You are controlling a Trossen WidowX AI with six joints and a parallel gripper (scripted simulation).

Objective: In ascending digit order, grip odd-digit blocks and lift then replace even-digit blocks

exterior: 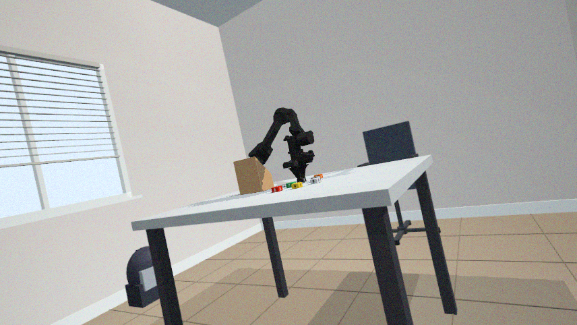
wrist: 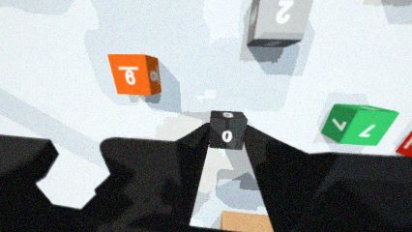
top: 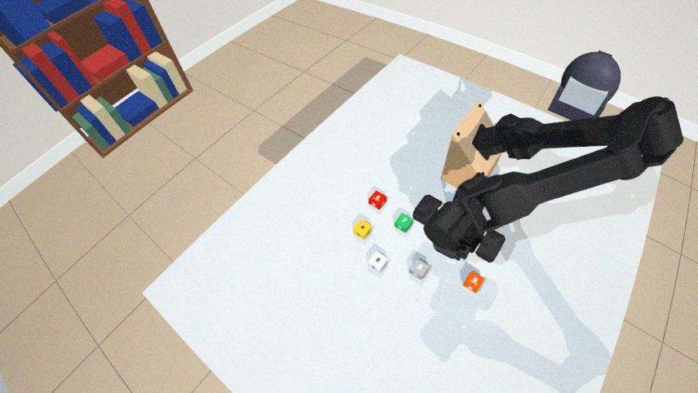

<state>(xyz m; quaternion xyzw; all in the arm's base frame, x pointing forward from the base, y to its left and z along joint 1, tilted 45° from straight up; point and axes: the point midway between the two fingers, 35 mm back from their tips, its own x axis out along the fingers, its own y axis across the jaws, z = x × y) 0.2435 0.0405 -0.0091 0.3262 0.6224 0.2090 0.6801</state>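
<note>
Right now my gripper tip is right at the black block. Also, from my gripper tip: orange block: 60 mm ahead, 80 mm to the left; then green block marked 7: 120 mm to the right; then grey block marked 2: 80 mm ahead, 40 mm to the right.
</note>
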